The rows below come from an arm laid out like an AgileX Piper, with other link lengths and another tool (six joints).
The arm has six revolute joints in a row. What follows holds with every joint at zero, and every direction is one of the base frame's.
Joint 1 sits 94.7 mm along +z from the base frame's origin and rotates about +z.
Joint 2 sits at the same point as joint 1 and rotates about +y.
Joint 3 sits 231.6 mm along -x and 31.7 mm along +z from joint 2 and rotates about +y.
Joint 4 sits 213.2 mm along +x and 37.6 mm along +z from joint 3 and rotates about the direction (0.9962, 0, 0.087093).
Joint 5 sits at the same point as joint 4 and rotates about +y.
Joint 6 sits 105.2 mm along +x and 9.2 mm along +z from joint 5 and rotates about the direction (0.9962, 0, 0.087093).
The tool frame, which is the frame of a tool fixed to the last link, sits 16.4 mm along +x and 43 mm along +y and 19.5 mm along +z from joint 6; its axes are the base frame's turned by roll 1.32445, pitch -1.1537 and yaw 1.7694 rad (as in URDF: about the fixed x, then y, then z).
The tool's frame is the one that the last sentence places.
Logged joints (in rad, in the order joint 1, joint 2, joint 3, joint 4, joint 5, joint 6), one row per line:
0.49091, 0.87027, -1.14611, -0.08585, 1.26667, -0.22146
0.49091, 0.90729, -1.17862, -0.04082, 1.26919, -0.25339
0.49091, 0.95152, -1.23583, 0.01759, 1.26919, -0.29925
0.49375, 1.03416, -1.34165, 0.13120, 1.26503, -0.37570
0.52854, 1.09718, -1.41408, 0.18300, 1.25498, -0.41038
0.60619, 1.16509, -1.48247, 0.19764, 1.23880, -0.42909
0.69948, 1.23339, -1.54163, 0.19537, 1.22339, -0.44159
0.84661, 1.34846, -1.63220, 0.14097, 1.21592, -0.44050
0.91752, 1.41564, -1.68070, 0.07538, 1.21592, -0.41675
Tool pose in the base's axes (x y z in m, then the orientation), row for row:
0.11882, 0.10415, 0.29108, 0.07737, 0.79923, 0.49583, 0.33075
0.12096, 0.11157, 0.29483, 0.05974, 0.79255, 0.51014, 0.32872
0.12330, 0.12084, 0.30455, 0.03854, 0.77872, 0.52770, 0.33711
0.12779, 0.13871, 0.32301, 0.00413, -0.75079, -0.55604, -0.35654
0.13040, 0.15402, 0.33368, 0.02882, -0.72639, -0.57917, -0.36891
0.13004, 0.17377, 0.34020, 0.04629, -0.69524, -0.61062, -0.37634
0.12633, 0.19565, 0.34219, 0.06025, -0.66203, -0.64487, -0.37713
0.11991, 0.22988, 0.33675, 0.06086, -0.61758, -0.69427, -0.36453
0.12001, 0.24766, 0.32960, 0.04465, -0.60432, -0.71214, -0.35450
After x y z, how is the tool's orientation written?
As a quaternion, w x y z.
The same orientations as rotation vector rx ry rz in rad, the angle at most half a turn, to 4 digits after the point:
2.3942, 1.4853, 0.9908
2.3994, 1.5444, 0.9952
2.3882, 1.6183, 1.0338
-2.3525, -1.7423, -1.1172
-2.2411, -1.7869, -1.1382
-2.1221, -1.8638, -1.1487
-2.0036, -1.9517, -1.1414
-1.8684, -2.1004, -1.1029
-1.8464, -2.1758, -1.0831

